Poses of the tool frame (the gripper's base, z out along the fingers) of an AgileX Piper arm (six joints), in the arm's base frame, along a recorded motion.
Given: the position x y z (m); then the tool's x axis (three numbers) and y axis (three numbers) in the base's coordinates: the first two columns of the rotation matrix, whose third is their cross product.
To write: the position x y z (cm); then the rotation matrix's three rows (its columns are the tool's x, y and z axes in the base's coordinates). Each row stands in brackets. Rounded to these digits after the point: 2 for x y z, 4 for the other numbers.
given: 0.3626 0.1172 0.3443 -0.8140 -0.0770 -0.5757 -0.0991 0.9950 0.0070
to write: [36.26 11.72 34.43], [[-0.8140 -0.0991 0.5723], [-0.0770 0.9950 0.0627], [-0.5757 0.0070 -0.8176]]
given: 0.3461 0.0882 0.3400 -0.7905 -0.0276 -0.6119 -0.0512 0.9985 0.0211
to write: [34.61 8.82 34.00], [[-0.7905 -0.0512 0.6104], [-0.0276 0.9985 0.0480], [-0.6119 0.0211 -0.7907]]
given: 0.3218 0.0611 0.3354 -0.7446 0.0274 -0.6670 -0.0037 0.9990 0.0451
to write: [32.18 6.11 33.54], [[-0.7446 -0.0037 0.6676], [0.0274 0.9990 0.0360], [-0.6670 0.0451 -0.7438]]
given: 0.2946 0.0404 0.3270 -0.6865 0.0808 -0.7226 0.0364 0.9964 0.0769
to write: [29.46 4.04 32.70], [[-0.6865 0.0364 0.7262], [0.0808 0.9964 0.0265], [-0.7226 0.0769 -0.6870]]
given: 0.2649 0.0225 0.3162 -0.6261 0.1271 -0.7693 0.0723 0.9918 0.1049
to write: [26.49 2.25 31.62], [[-0.6261 0.0723 0.7763], [0.1271 0.9918 0.0101], [-0.7693 0.1049 -0.6302]]
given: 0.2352 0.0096 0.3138 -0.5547 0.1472 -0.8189 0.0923 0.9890 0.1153
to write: [23.52 0.96 31.38], [[-0.5547 0.0923 0.8269], [0.1472 0.9890 -0.0116], [-0.8189 0.1153 -0.5622]]
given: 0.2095 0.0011 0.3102 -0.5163 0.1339 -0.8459 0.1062 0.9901 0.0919
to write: [20.95 0.11 31.02], [[-0.5163 0.1062 0.8498], [0.1339 0.9901 -0.0424], [-0.8459 0.0919 -0.5254]]
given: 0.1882 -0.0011 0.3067 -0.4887 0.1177 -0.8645 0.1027 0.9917 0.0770
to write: [18.82 -0.11 30.67], [[-0.4887 0.1027 0.8664], [0.1177 0.9917 -0.0512], [-0.8645 0.0770 -0.4967]]
